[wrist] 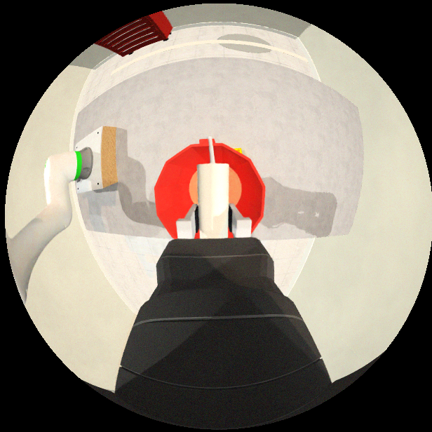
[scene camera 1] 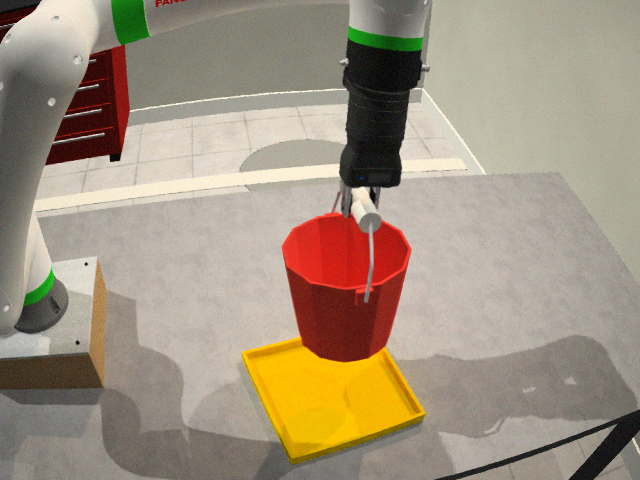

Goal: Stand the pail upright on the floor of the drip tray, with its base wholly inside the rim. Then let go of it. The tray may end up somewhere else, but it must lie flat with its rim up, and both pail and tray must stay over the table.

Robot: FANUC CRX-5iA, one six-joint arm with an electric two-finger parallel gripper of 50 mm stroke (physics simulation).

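Where they show: gripper, fingertip midpoint: [scene camera 1: 358, 213]; arm's base at its link origin: [scene camera 1: 37, 306].
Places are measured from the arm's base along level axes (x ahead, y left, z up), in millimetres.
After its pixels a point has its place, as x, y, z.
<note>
The red pail [scene camera 1: 346, 320] @[496, -331, 147] [wrist: 172, 190] hangs upright from its wire handle, whose white grip [scene camera 1: 368, 218] @[535, -291, 286] [wrist: 213, 182] is between the fingers. My gripper [scene camera 1: 361, 204] @[546, -245, 257] [wrist: 212, 212] is shut on that grip, above the pail's mouth. The yellow drip tray [scene camera 1: 289, 382] @[446, -245, -97] lies flat on the table with its rim up. In the scene view the pail's base is raised and overlaps the tray's far part, hiding some of the far rim. How high it hangs is hard to tell. In the wrist view a small corner of the tray [wrist: 239, 150] shows beside the pail, which hides most of it.
The arm's base stands on a block [scene camera 1: 97, 320] @[124, -37, -40] [wrist: 109, 157] at the left of the grey table [scene camera 1: 491, 258] @[995, -103, -101] [wrist: 300, 115]. The table's front edge runs at the lower right of the scene view. A red drawer cabinet [scene camera 1: 116, 98] [wrist: 162, 25] stands beyond the table.
</note>
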